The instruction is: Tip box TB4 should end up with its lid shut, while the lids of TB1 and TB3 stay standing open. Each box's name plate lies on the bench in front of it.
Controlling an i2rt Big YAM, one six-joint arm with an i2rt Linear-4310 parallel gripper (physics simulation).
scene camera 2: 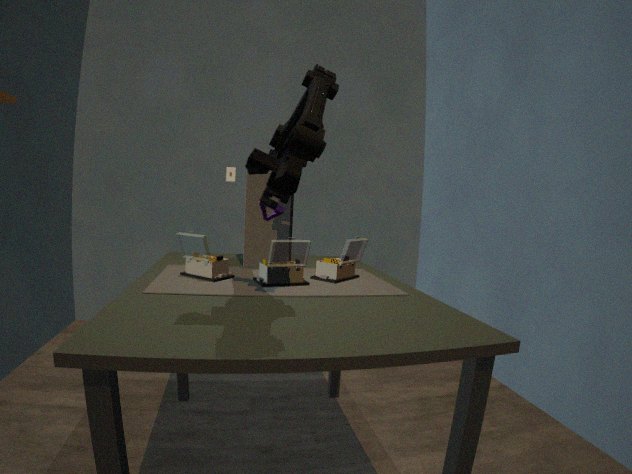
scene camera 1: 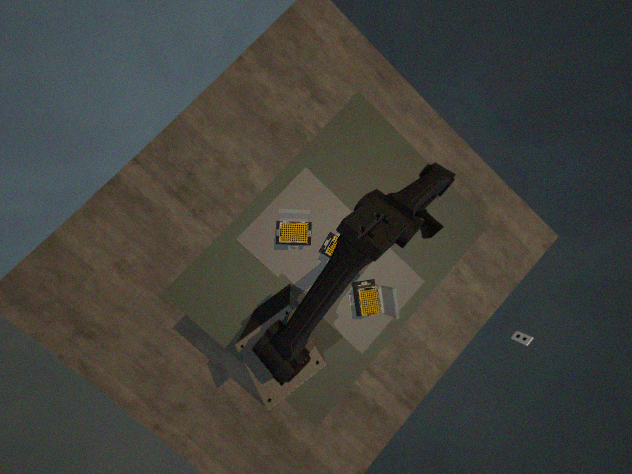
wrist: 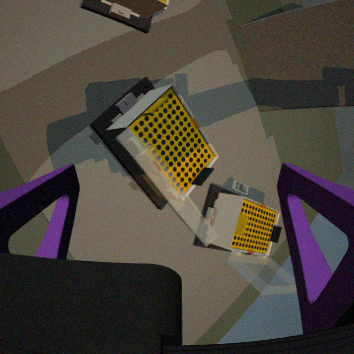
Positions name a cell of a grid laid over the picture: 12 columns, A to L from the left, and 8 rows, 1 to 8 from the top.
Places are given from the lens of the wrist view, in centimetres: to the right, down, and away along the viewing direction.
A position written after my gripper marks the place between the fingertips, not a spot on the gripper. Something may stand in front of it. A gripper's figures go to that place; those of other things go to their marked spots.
my gripper (wrist: G4): 0, 0, 13
pale mat (wrist: C2): -13, -13, 32
